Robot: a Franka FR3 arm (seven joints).
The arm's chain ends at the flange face. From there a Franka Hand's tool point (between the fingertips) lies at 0.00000 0.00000 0.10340 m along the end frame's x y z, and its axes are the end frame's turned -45 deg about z.
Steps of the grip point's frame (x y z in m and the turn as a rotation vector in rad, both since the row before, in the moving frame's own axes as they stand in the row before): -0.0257, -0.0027, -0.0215, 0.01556, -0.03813, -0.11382; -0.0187, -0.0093, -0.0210, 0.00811, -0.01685, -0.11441; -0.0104, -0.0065, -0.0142, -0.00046, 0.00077, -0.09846; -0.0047, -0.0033, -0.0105, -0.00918, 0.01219, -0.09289
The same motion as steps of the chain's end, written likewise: -0.0163, 0.0144, -0.0214, -0.01596, -0.03796, -0.11382; -0.0180, 0.0059, -0.0210, -0.00618, -0.01765, -0.11441; -0.0120, 0.0028, -0.0142, 0.00022, 0.00087, -0.09846; -0.0072, 0.0013, -0.0105, 0.00213, 0.01511, -0.09289
